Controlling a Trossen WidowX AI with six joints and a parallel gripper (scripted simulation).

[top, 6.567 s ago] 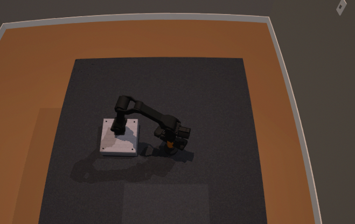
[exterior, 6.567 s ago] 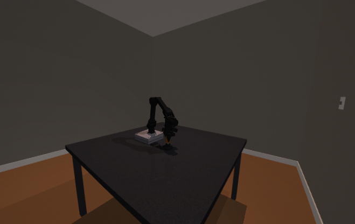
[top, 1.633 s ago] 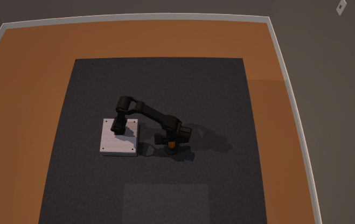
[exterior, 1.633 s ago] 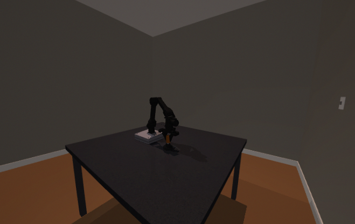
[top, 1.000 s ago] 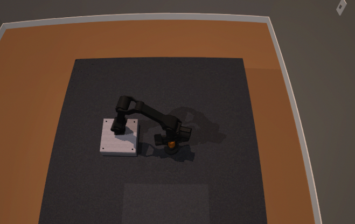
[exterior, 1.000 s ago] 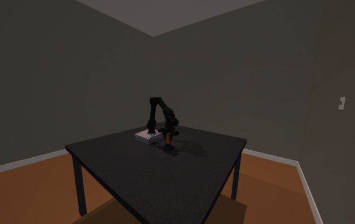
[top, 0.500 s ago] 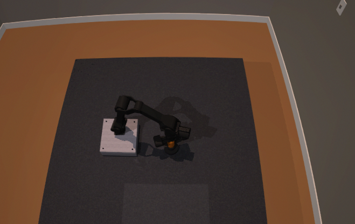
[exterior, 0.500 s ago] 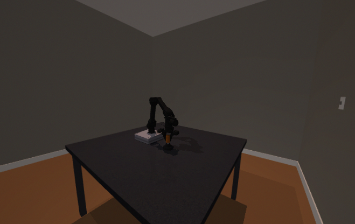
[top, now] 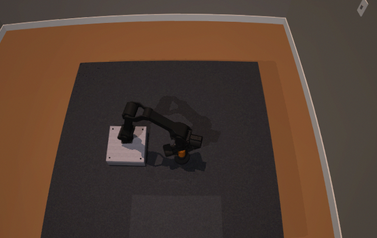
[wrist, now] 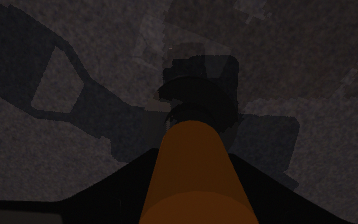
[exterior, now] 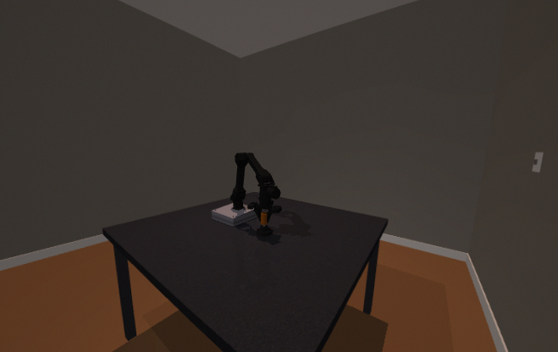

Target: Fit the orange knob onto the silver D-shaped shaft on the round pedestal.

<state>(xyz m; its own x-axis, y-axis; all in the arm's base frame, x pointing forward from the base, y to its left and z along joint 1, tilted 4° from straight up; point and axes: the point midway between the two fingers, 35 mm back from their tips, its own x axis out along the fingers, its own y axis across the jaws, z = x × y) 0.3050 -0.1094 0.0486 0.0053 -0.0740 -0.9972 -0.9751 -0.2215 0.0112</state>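
My gripper tip is 4 cm above the round pedestal with shaft. The rest, counted from my gripper tip: orange knob (3 cm above).
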